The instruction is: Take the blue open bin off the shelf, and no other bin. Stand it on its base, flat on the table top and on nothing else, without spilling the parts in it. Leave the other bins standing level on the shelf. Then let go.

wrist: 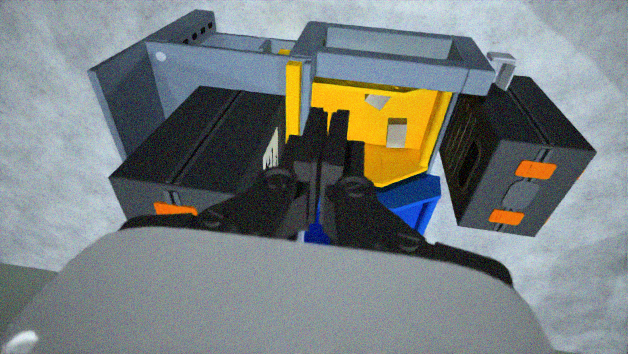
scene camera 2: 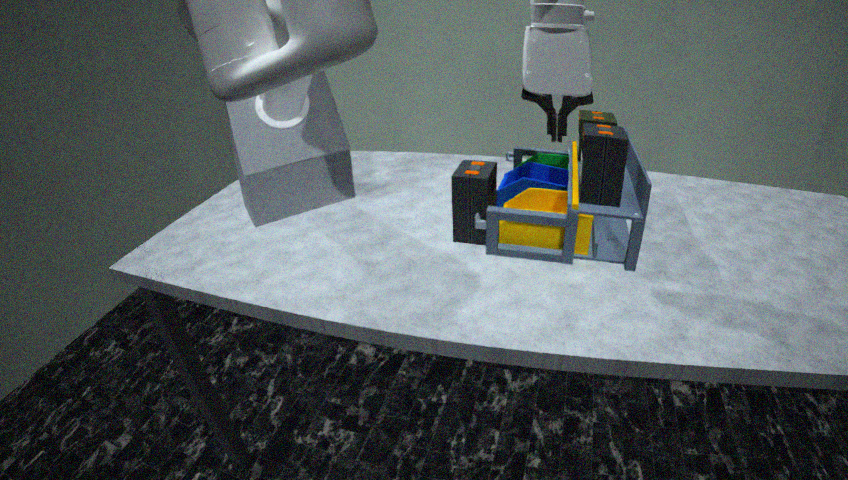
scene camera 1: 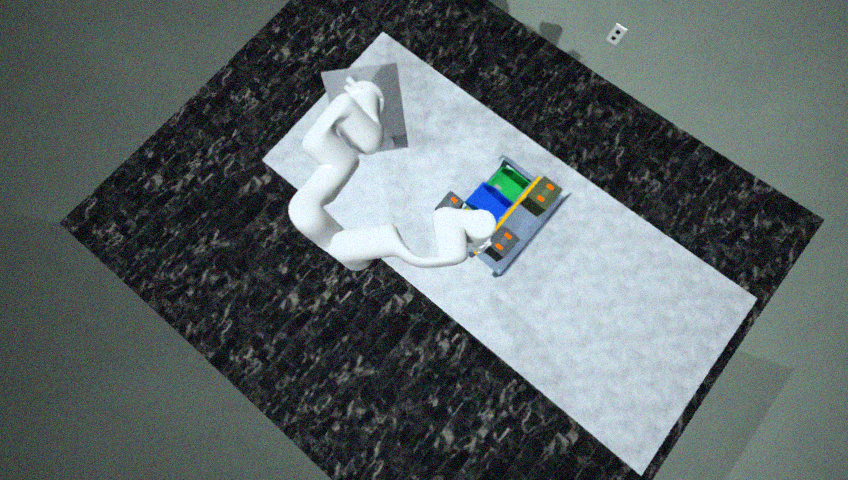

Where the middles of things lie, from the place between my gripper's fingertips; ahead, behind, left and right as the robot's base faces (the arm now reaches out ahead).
Now: hand 180 mm above the yellow bin (scene camera 2: 527,234), 90 mm to the right of it and 10 mm past it. Also, from my hand: blue open bin (scene camera 2: 529,175) 210 mm to the left, 170 mm below, 20 mm behind; then yellow rail (wrist: 293,68) 200 mm to the left, 110 mm below, 60 mm ahead; then black case (wrist: 510,157) 150 mm below, 140 mm behind, 100 mm to the left.
